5 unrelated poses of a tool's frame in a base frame.
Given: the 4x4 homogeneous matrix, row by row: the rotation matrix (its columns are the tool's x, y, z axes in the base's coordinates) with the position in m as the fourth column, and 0 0 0 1 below. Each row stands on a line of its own.
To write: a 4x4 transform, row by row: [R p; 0 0 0 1], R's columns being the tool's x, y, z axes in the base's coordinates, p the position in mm. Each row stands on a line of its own. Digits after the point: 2 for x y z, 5 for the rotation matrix.
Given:
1:
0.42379 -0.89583 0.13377 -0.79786
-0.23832 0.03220 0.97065 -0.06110
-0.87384 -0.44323 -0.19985 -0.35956
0 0 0 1
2:
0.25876 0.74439 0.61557 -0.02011
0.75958 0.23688 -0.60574 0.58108
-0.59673 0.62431 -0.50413 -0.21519
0 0 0 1
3:
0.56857 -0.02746 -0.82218 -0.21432
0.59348 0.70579 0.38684 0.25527
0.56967 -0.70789 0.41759 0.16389
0 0 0 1
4:
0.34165 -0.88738 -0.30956 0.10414
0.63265 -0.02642 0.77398 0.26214
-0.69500 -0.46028 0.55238 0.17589
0 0 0 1
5:
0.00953 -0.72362 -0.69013 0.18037
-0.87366 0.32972 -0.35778 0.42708
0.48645 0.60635 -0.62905 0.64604
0 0 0 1
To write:
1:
0.42379 -0.89583 0.13377 -797.86
-0.23832 0.03220 0.97065 -61.10
-0.87384 -0.44323 -0.19985 -359.56
0 0 0 1

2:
0.25876 0.74439 0.61557 -20.11
0.75958 0.23688 -0.60574 581.08
-0.59673 0.62431 -0.50413 -215.19
0 0 0 1

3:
0.56857 -0.02746 -0.82218 -214.32
0.59348 0.70579 0.38684 255.27
0.56967 -0.70789 0.41759 163.89
0 0 0 1

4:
0.34165 -0.88738 -0.30956 104.14
0.63265 -0.02642 0.77398 262.14
-0.69500 -0.46028 0.55238 175.89
0 0 0 1

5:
0.00953 -0.72362 -0.69013 180.37
-0.87366 0.32972 -0.35778 427.08
0.48645 0.60635 -0.62905 646.04
0 0 0 1

